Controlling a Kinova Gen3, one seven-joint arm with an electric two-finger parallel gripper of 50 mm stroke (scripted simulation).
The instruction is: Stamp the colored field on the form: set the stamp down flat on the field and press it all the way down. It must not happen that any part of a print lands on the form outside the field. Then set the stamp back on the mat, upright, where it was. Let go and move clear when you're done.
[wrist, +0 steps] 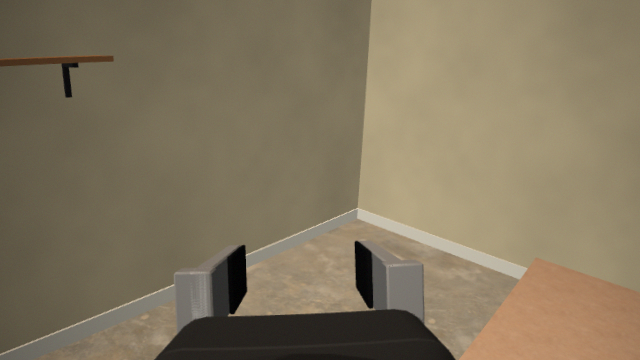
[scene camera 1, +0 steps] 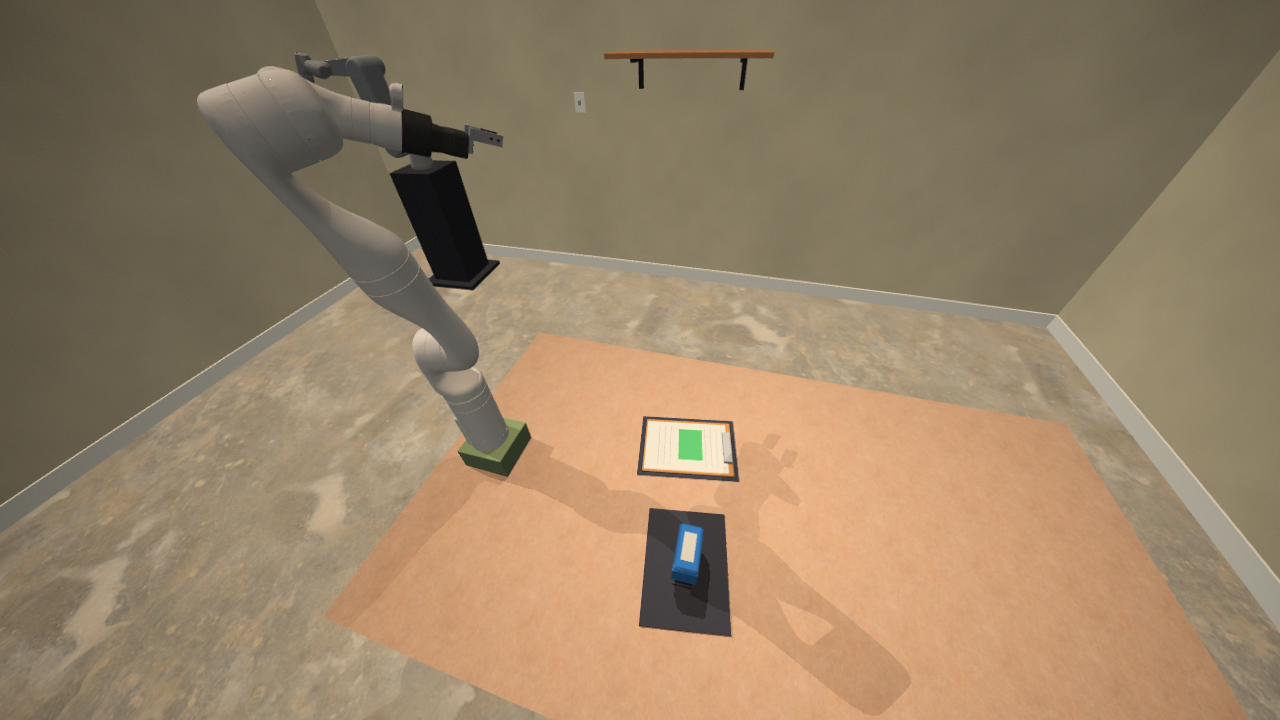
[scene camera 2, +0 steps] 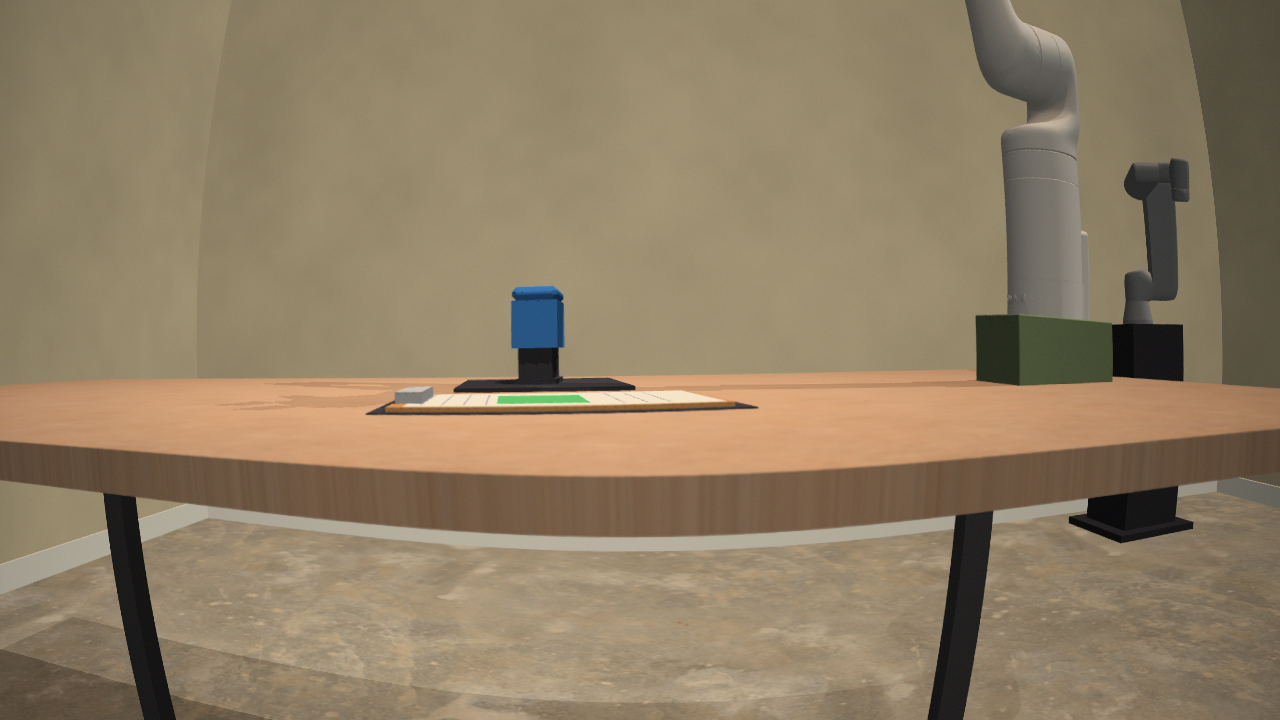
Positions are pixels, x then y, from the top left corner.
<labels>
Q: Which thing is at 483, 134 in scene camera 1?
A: My gripper.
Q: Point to a form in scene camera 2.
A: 414, 400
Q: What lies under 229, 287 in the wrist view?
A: My gripper.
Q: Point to a blue stamp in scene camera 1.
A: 686, 563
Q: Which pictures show the blue stamp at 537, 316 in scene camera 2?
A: Scene camera 1 and scene camera 2 only.
</labels>
